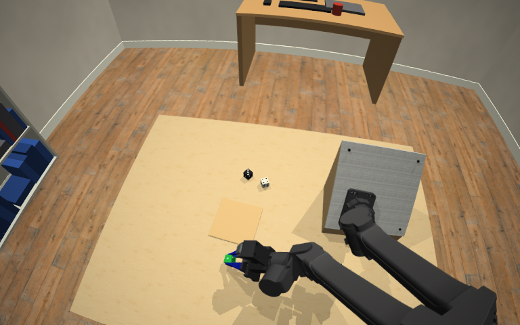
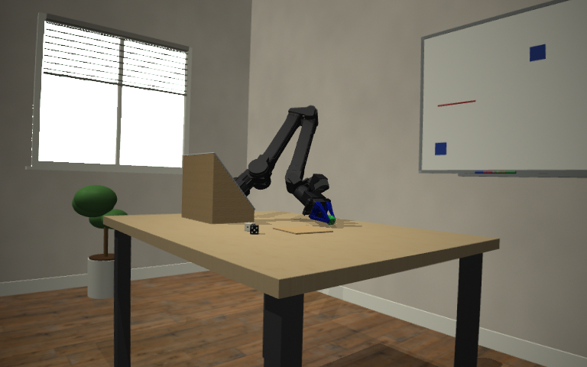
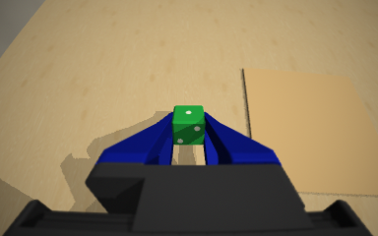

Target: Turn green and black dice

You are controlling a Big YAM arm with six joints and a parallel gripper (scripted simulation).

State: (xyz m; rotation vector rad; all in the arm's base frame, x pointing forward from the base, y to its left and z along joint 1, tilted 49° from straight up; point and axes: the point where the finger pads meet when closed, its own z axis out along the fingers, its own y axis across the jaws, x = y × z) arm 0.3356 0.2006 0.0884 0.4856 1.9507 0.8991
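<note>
Right now my hand is right at the green die. The rest, counted from my hand: black die: 20 mm ahead, 310 mm to the right, 10 mm below; tan mat: 20 mm ahead, 130 mm to the right, 20 mm below; white die: 50 mm behind, 290 mm to the right, 10 mm below.
</note>
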